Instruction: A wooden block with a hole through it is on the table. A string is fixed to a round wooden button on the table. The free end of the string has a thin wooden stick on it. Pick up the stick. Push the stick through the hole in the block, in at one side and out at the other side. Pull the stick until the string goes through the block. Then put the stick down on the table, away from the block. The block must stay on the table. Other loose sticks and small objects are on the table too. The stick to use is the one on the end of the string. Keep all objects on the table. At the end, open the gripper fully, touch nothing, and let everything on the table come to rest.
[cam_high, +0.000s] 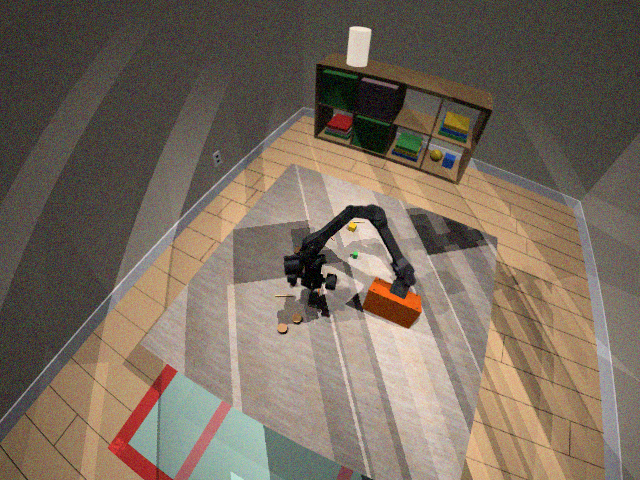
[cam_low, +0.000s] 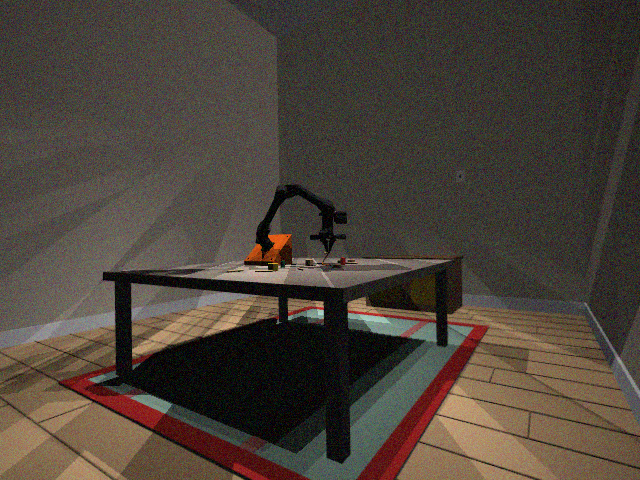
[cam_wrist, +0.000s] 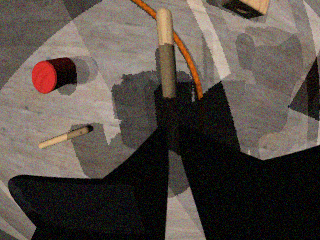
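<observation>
Right now the wooden block is 40 mm behind my gripper tip, 110 mm to the right of it and 40 mm below it. From my gripper tip the other things lie so: small red object: 100 mm ahead, 10 mm to the right, 40 mm below; small green object: 70 mm behind, 280 mm to the right, 40 mm below; round wooden button: 170 mm ahead, 170 mm to the right, 50 mm below.
</observation>
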